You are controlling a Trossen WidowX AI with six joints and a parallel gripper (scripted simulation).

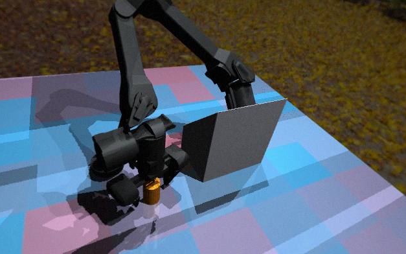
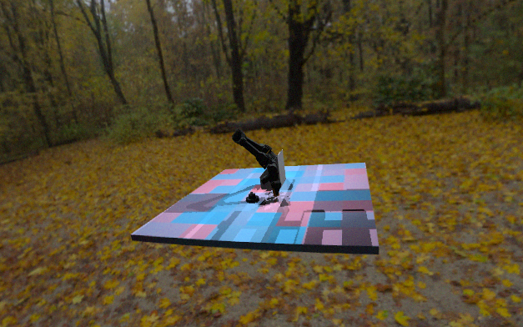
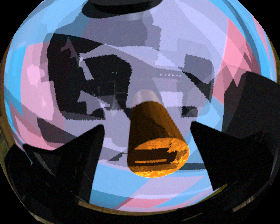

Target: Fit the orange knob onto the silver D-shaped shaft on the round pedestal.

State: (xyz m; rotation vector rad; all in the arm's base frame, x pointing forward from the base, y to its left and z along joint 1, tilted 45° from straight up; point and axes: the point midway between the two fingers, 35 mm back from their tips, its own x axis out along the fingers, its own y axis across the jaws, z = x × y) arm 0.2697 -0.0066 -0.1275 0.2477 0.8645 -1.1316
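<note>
The orange knob is 3 cm above my gripper tip. Round my gripper tip: round pedestal (13 cm to the right, 10 cm ahead, 1 cm above).
</note>
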